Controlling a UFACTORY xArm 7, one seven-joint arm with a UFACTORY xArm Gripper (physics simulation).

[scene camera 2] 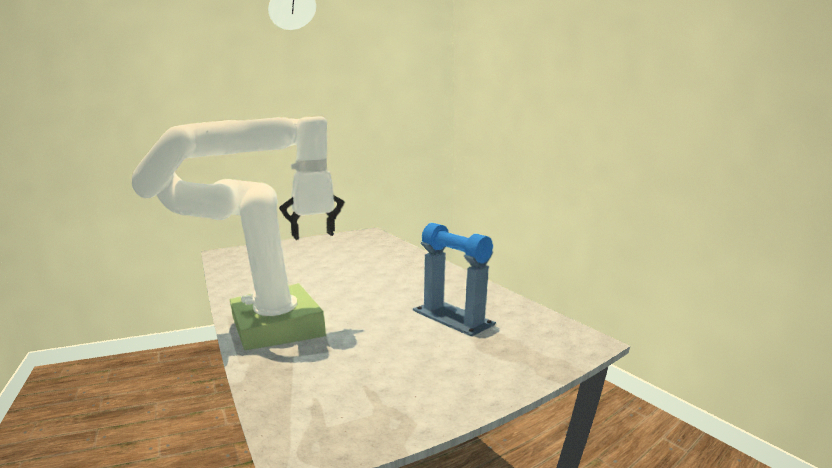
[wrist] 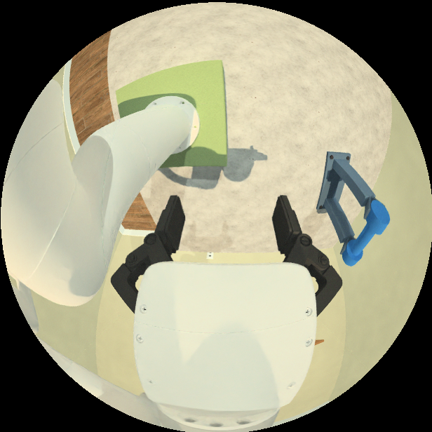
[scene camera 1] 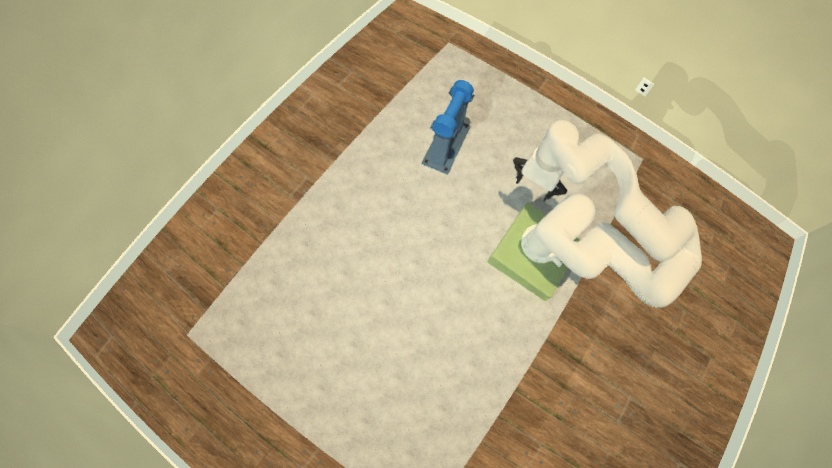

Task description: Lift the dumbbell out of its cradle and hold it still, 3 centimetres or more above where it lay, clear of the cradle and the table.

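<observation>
A blue dumbbell lies across the tops of the two posts of a dark blue-grey cradle, which stands on the table. My gripper is open, with nothing between its fingers. It points down above the table, well to the side of the dumbbell, between the arm's base and the cradle's far side. In the wrist view the dumbbell and cradle are at the right, outside the fingers.
The arm's base stands on a green block on the pale table. The folded arm reaches out past the table's edge behind the base. Walls surround the wooden floor.
</observation>
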